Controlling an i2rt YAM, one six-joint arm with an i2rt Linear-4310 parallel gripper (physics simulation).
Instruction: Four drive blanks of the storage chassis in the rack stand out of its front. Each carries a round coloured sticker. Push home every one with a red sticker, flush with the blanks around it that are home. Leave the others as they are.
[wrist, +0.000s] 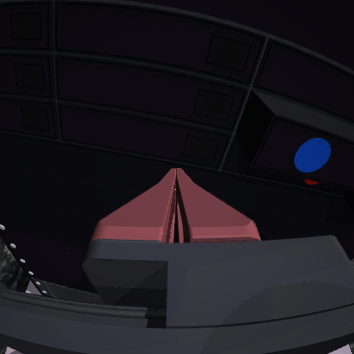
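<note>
The chassis front (54, 30) spans the top of the view as a dark grid. A blank with a round blue sticker (312, 155) stands out at the right, its left side and top showing. Just under its lower edge, part of a red sticker (311, 182) shows; the blank that carries it is mostly hidden and too dark to judge how far it stands out. Dark blanks (140, 82) to the left sit level with one another. My gripper (175, 176) is shut and empty, its reddish fingertips below and left of the blue-stickered blank. I cannot tell whether the tips touch anything.
The dark area below the chassis's lowest visible row lies behind the fingers. A rack post with a line of pale holes (22, 261) runs down the lower left. A dark, blurred shape shows at the right edge below the stickers.
</note>
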